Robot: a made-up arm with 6 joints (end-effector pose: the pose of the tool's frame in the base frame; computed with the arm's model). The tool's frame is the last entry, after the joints.
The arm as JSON. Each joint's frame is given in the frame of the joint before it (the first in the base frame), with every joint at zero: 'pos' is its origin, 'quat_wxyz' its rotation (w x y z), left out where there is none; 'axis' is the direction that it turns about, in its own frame. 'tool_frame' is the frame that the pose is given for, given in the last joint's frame.
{
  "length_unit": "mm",
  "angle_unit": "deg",
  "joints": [
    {
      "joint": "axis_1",
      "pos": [
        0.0,
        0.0,
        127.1
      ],
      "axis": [
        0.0,
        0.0,
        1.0
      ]
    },
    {
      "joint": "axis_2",
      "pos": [
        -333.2,
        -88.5,
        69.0
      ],
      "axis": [
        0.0,
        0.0,
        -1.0
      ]
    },
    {
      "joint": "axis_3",
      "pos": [
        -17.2,
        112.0,
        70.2
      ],
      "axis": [
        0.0,
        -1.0,
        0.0
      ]
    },
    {
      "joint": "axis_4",
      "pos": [
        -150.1,
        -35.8,
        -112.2
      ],
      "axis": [
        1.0,
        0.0,
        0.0
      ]
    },
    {
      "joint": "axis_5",
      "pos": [
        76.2,
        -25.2,
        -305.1
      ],
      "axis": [
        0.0,
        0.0,
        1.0
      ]
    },
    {
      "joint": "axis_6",
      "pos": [
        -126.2,
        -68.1,
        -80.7
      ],
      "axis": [
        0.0,
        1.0,
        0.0
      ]
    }
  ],
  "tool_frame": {
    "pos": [
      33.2,
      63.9,
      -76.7
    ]
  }
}
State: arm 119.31 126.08 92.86 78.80 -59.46 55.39
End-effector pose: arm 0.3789 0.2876 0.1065 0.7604 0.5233 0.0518 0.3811
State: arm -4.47 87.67 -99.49 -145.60 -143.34 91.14
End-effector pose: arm -0.5861 -0.1951 0.1516 0.4346 -0.0949 0.3530 -0.8231
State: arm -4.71 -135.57 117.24 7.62 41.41 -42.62
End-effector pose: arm -0.7263 0.2779 0.4153 0.2312 -0.7711 0.5333 -0.2597
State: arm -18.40 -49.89 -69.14 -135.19 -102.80 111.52
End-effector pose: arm -0.1693 -0.2534 0.3087 0.8260 -0.4796 0.1162 -0.2723
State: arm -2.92 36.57 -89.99 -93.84 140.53 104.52
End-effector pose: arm -0.4954 -0.3445 0.1764 0.4644 0.2588 -0.2437 -0.8111
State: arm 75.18 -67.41 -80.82 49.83 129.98 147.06
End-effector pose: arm 0.2338 -0.8057 0.1380 0.6822 0.5748 0.1220 -0.4351
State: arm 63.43 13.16 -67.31 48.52 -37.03 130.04
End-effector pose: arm -0.6214 -0.3587 0.3807 0.2159 -0.0830 -0.9612 0.1504
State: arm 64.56 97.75 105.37 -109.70 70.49 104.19
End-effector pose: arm -0.3571 -0.4147 0.0700 0.2466 -0.0112 0.4906 -0.8357
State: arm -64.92 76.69 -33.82 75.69 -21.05 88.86
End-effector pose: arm 0.3470 0.0838 0.2688 0.2325 0.8919 -0.3265 -0.2092
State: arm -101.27 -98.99 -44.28 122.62 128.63 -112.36
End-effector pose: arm -0.0436 0.7367 0.2859 0.2757 -0.4852 0.7814 0.2793
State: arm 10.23 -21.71 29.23 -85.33 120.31 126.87
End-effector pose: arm -0.1644 -0.4140 0.3350 0.1393 0.8493 -0.4460 0.2457
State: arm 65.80 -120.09 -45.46 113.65 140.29 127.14
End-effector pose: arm 0.0240 -0.8079 0.1284 0.6155 0.1282 0.1283 -0.7670
